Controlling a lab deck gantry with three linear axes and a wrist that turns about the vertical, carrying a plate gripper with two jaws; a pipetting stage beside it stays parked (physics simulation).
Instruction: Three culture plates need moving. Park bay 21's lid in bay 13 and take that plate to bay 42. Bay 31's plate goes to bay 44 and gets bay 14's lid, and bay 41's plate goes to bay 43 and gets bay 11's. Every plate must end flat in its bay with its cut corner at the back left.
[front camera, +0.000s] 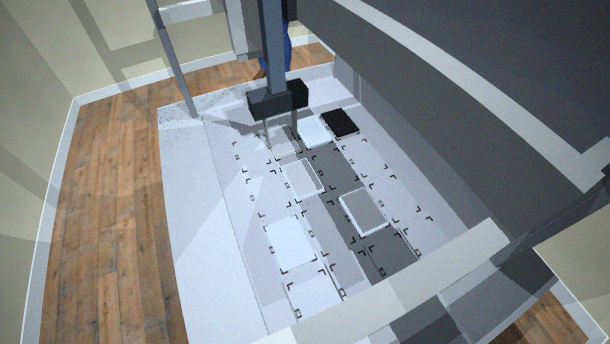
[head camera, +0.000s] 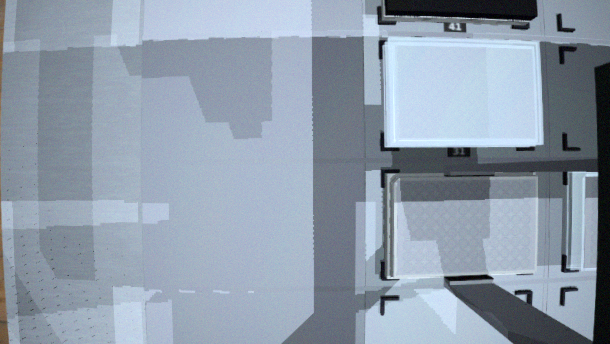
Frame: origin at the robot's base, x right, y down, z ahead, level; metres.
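Seen in the pictures: gripper, fingertip midpoint: (front camera: 281, 140) (head camera: 465, 225); robot's base at its link origin: (front camera: 233, 143).
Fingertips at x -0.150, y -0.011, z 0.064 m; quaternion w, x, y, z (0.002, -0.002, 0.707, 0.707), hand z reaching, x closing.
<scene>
Pixels of each thing's top centre, then the offset from my fingertips to it.
- Bay 21's plate at its top centre: (head camera: 468, 226) (front camera: 281, 139) dx +0.000, dy -0.004, dz +0.000 m
- Bay 31's plate at its top centre: (head camera: 468, 91) (front camera: 311, 129) dx -0.107, dy -0.006, dz +0.000 m
- black-topped plate at its top centre: (front camera: 339, 121) dx -0.214, dy -0.006, dz +0.000 m
- flat pale lid at its top centre: (front camera: 289, 241) dx +0.107, dy +0.003, dz +0.328 m
- pale plate at its top centre: (front camera: 302, 177) dx +0.000, dy -0.004, dz +0.164 m
Bay 21's plate (front camera: 287, 149) (head camera: 510, 225) lies flat in its bay, pale with a criss-cross pattern and no lid visible; its cut corner shows at the top left in the head view. My gripper (front camera: 282, 140) (head camera: 469, 227) is down around it, with its jaws against the two long sides; it looks shut on the plate. Bay 31's plate (front camera: 315, 131) (head camera: 460, 95) looks whiter, with a doubled rim. A black-topped plate (front camera: 340, 122) (head camera: 460, 7) is in bay 41. A flat pale lid (front camera: 290, 242) appears to lie in bay 13.
Another pale plate (front camera: 302, 177) (head camera: 584, 222) sits in bay 22, next to bay 21. A further clear-rimmed one (front camera: 364, 212) sits in bay 33. A tall dark wall (front camera: 410, 120) runs along the right side, and a thin post (front camera: 175, 65) stands at the back left.
</scene>
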